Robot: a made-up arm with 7 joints.
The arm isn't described. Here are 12 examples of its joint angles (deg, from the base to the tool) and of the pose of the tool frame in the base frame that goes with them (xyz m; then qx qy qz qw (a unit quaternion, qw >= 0)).
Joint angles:
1: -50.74 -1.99 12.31 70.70 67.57 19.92 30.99
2: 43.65 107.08 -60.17 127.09 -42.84 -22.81 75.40
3: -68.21 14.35 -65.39 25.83 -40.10 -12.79 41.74
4: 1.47 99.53 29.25 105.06 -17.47 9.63 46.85
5: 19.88 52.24 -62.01 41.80 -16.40 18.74 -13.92
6: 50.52 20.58 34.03 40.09 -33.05 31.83 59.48
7: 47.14 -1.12 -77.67 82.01 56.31 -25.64 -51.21
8: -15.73 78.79 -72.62 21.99 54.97 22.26 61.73
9: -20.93 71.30 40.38 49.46 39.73 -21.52 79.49
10: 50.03 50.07 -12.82 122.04 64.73 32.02 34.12
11: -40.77 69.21 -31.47 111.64 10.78 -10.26 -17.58
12: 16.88 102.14 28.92 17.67 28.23 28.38 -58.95
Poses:
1: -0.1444 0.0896 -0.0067 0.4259 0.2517 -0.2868 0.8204
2: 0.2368 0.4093 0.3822 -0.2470 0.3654 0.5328 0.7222
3: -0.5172 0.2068 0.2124 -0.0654 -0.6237 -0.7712 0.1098
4: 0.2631 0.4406 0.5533 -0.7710 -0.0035 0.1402 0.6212
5: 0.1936 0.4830 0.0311 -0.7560 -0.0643 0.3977 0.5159
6: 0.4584 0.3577 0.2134 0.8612 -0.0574 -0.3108 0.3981
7: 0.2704 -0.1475 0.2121 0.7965 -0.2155 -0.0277 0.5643
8: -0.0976 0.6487 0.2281 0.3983 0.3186 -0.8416 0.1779
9: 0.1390 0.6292 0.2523 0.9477 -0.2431 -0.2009 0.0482
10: 0.3367 0.2013 0.4400 0.7745 -0.6182 -0.0277 0.1315
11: -0.0385 0.3131 0.0745 0.9072 -0.2699 -0.3211 0.0329
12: 0.0756 0.7001 0.4845 -0.3266 -0.9113 -0.2465 0.0455
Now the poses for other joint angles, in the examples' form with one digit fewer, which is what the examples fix.
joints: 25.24 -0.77 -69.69 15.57 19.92 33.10 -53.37
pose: 0.200 0.089 -0.075 -0.853 -0.212 0.336 0.339
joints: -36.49 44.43 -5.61 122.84 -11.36 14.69 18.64
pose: 0.071 0.249 0.096 -0.905 0.280 0.311 0.077
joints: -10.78 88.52 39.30 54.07 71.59 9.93 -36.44
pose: 0.228 0.603 0.414 0.751 0.529 0.301 0.254
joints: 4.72 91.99 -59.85 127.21 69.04 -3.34 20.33
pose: 0.085 0.317 0.187 0.716 -0.371 -0.499 0.317
